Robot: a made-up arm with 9 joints.
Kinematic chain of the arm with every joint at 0, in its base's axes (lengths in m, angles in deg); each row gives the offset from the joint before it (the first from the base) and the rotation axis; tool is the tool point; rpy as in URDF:
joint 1: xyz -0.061 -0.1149 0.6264 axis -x
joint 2: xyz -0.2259 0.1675 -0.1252 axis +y
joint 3: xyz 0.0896 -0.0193 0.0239 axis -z
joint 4: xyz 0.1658 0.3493 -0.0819 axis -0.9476 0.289 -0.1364
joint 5: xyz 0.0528 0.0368 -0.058 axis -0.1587 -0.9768 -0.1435
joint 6: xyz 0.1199 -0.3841 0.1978 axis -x
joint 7: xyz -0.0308 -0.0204 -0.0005 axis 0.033 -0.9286 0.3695
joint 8: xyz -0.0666 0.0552 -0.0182 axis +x
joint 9: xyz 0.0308 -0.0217 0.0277 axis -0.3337 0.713 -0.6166
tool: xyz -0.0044 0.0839 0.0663 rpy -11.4 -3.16 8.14
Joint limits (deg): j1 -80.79..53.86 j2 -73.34..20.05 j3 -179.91..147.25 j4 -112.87..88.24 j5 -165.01..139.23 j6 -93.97..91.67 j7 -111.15..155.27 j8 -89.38..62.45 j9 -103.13..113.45
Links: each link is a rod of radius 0.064 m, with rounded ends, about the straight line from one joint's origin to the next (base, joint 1, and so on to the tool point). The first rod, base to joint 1, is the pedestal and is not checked.
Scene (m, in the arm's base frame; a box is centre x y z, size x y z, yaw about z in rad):
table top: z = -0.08
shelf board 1: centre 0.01 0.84 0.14 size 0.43 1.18 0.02 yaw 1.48
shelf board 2: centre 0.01 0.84 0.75 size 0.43 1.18 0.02 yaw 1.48
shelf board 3: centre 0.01 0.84 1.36 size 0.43 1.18 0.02 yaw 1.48
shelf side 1: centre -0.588 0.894 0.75 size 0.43 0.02 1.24 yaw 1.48
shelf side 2: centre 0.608 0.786 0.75 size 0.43 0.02 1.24 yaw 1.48
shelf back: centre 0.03 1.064 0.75 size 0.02 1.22 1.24 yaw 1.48
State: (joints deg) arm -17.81 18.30 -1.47 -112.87 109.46 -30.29 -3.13 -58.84 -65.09
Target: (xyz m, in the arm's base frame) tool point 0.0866 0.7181 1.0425
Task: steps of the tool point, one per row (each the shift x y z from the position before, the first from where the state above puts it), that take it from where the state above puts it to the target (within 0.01 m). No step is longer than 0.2 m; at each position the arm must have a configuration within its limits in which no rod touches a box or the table.
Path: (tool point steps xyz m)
1: 0.1373 -0.0588 -0.0286
2: 0.1222 -0.0827 0.0129
3: 0.0952 -0.0987 0.0466
4: 0.0617 -0.1075 0.0696
5: 0.0264 -0.1100 0.0824
6: -0.0070 -0.1083 0.0855
7: 0.0001 0.0524 0.0063
8: -0.0056 0.0591 0.0329
9: -0.0149 0.0593 0.0578
10: -0.0300 0.0519 0.0821
11: -0.0510 0.0331 0.1044
12: 0.0010 0.1063 0.0161
13: 0.0073 0.0901 0.0016
14: 0.0162 0.0728 -0.0178

